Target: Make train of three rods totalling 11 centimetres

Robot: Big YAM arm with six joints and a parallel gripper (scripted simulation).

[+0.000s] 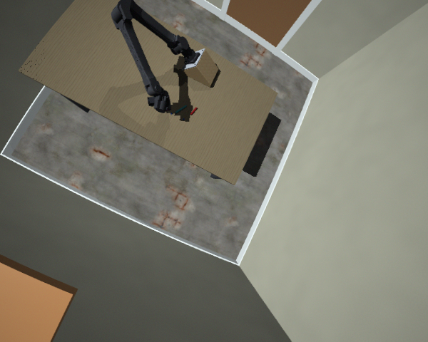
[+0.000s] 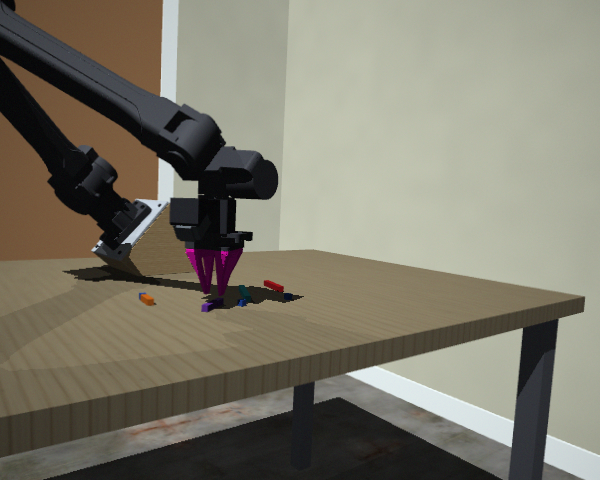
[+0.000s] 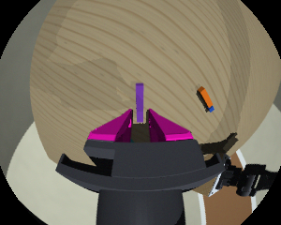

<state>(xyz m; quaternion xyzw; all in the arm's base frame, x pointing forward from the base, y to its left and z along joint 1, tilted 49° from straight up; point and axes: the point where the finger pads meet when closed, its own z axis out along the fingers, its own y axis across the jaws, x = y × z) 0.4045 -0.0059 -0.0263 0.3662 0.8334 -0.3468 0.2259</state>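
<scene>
Now: hand 20 mm above the purple rod. Round my hand: turquoise rod 60 mm behind, 90 mm to the left, 20 mm below; then red rod 100 mm behind, 170 mm to the left, 20 mm below; then orange rod 70 mm behind, 80 mm to the right, 20 mm below.
</scene>
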